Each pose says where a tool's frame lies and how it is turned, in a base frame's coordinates. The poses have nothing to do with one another.
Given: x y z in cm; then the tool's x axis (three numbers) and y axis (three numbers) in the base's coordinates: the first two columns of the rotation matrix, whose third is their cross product.
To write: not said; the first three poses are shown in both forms.
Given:
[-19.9 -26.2 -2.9 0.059 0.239 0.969 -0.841 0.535 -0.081]
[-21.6 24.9 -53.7 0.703 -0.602 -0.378 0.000 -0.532 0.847]
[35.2 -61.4 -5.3 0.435 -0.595 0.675 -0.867 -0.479 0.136]
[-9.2 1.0 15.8 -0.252 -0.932 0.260 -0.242 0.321 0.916]
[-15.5 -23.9 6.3 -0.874 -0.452 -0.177 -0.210 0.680 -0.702]
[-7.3 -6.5 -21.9 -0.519 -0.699 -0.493 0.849 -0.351 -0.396]
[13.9 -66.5 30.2 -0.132 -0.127 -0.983 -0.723 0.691 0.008]
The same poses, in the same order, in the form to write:
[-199 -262 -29 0.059 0.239 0.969 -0.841 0.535 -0.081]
[-216 249 -537 0.703 -0.602 -0.378 0.000 -0.532 0.847]
[352 -614 -53 0.435 -0.595 0.675 -0.867 -0.479 0.136]
[-92 10 158 -0.252 -0.932 0.260 -0.242 0.321 0.916]
[-155 -239 63 -0.874 -0.452 -0.177 -0.210 0.680 -0.702]
[-73 -65 -219 -0.519 -0.699 -0.493 0.849 -0.351 -0.396]
[139 -665 302 -0.132 -0.127 -0.983 -0.723 0.691 0.008]

